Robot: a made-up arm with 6 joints. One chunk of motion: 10 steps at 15 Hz.
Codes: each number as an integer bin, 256 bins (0 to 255) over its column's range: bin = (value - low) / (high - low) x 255, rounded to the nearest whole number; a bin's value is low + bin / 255 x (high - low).
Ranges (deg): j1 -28..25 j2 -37..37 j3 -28..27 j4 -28..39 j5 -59..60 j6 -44..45
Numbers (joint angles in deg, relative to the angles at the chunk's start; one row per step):
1: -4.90 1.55 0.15 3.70 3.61 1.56
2: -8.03 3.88 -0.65 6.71 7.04 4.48
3: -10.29 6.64 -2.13 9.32 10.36 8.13
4: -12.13 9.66 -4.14 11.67 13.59 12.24
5: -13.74 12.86 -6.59 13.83 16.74 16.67
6: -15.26 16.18 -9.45 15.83 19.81 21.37
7: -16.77 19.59 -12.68 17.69 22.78 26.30
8: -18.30 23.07 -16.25 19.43 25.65 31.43
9: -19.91 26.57 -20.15 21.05 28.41 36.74
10: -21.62 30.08 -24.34 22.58 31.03 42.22
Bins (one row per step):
1: 111 133 131 121 134 131
2: 96 141 127 132 142 139
3: 85 150 120 142 149 149
4: 76 161 111 151 156 161
5: 69 172 99 159 162 174
6: 61 183 86 167 169 187
7: 54 195 71 174 175 201
8: 47 207 54 181 181 216
9: 39 219 36 187 187 231
10: 31 231 17 193 193 247

